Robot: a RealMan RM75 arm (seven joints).
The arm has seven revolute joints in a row. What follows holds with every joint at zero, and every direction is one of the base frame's. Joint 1 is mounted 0.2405 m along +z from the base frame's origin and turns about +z. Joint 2 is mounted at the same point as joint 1 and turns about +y. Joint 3 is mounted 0.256 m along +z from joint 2 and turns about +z. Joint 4 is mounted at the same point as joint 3 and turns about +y. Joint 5 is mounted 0.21 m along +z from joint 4 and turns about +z. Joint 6 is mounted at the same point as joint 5 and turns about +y. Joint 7 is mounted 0.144 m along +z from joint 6 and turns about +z. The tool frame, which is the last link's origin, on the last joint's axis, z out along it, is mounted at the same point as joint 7; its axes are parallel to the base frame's.
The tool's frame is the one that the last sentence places.
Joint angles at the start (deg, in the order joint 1, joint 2, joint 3, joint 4, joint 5, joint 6, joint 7): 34.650, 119.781, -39.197, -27.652, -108.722, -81.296, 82.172
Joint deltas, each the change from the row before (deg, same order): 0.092, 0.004, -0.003, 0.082, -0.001, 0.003, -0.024; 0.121, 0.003, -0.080, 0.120, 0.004, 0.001, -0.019; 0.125, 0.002, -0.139, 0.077, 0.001, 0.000, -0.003; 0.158, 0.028, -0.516, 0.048, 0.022, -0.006, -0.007; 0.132, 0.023, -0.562, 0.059, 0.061, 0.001, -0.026; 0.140, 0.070, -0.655, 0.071, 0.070, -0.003, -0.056; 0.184, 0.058, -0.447, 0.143, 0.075, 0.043, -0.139; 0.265, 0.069, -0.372, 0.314, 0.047, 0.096, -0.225; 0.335, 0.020, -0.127, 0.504, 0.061, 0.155, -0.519; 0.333, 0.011, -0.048, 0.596, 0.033, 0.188, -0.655; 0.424, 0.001, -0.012, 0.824, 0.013, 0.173, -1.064; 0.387, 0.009, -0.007, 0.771, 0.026, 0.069, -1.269
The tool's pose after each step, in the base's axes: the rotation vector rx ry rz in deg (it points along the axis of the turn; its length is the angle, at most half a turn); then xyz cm. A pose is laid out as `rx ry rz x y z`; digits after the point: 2 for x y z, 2 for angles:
-149.72 48.26 48.20 24.70 34.98 -2.83
-149.90 48.21 48.22 24.63 34.99 -2.89
-150.13 48.11 48.18 24.55 35.01 -2.94
-150.77 47.82 47.93 24.41 35.00 -3.09
-151.41 47.54 47.67 24.28 34.97 -3.24
-152.16 47.21 47.40 24.12 34.92 -3.44
-152.71 46.87 47.25 23.97 34.90 -3.62
-153.27 46.56 47.14 23.80 34.89 -3.84
-153.64 46.06 47.12 23.66 34.92 -4.03
-153.95 45.50 47.08 23.54 34.94 -4.23
-154.43 44.55 47.05 23.40 34.94 -4.48
-154.96 43.26 47.05 23.26 34.91 -4.73

